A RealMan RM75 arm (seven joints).
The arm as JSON. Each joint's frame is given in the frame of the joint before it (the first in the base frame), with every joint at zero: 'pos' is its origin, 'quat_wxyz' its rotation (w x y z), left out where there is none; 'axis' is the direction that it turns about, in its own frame. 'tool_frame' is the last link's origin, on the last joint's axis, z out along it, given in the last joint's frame.
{
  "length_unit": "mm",
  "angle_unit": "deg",
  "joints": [
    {
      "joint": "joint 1",
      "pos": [
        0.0,
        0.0,
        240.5
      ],
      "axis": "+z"
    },
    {
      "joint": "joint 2",
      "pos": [
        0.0,
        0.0,
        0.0
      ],
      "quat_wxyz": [
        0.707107,
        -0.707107,
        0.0,
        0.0
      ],
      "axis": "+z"
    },
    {
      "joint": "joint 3",
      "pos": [
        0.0,
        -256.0,
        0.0
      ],
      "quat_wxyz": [
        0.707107,
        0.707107,
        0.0,
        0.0
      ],
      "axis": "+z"
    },
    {
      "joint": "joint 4",
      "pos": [
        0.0,
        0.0,
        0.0
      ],
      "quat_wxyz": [
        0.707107,
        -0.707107,
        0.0,
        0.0
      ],
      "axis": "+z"
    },
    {
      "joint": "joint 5",
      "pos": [
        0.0,
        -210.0,
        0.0
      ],
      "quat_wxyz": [
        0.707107,
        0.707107,
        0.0,
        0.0
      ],
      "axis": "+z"
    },
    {
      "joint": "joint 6",
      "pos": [
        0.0,
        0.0,
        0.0
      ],
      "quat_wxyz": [
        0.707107,
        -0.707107,
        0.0,
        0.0
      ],
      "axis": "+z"
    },
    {
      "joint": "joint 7",
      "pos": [
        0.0,
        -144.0,
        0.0
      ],
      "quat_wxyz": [
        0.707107,
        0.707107,
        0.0,
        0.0
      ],
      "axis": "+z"
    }
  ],
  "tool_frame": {
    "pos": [
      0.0,
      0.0,
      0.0
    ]
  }
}
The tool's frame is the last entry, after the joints.
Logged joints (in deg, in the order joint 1, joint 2, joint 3, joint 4, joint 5, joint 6, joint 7), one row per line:
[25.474, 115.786, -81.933, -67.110, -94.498, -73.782, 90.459]
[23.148, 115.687, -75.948, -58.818, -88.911, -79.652, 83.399]
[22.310, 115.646, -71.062, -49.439, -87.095, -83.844, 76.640]
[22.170, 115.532, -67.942, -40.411, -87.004, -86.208, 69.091]
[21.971, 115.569, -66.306, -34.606, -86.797, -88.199, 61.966]
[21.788, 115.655, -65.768, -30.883, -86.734, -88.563, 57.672]
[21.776, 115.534, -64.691, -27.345, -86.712, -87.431, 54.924]
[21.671, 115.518, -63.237, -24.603, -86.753, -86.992, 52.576]
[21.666, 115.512, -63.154, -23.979, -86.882, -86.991, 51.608]
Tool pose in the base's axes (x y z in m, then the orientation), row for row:
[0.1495, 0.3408, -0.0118, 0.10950, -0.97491, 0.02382, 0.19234]
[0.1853, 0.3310, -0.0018, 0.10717, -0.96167, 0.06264, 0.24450]
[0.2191, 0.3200, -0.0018, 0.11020, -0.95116, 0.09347, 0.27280]
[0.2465, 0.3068, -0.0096, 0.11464, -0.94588, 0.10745, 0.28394]
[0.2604, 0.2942, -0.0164, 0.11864, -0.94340, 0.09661, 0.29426]
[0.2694, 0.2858, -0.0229, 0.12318, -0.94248, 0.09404, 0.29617]
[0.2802, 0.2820, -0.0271, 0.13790, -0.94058, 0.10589, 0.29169]
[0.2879, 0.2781, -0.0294, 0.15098, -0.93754, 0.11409, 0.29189]
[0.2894, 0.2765, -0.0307, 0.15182, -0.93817, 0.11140, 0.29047]
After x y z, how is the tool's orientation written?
As a quaternion, w x y z.
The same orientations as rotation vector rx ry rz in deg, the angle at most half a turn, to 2 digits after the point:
[-164.21, 4.01, 32.40]
[-162.20, 10.57, 41.24]
[-160.15, 15.74, 45.93]
[-158.85, 18.05, 47.69]
[-158.07, 16.19, 49.31]
[-157.51, 15.72, 49.50]
[-155.88, 17.55, 48.34]
[-154.24, 18.77, 48.02]
[-154.27, 18.32, 47.77]

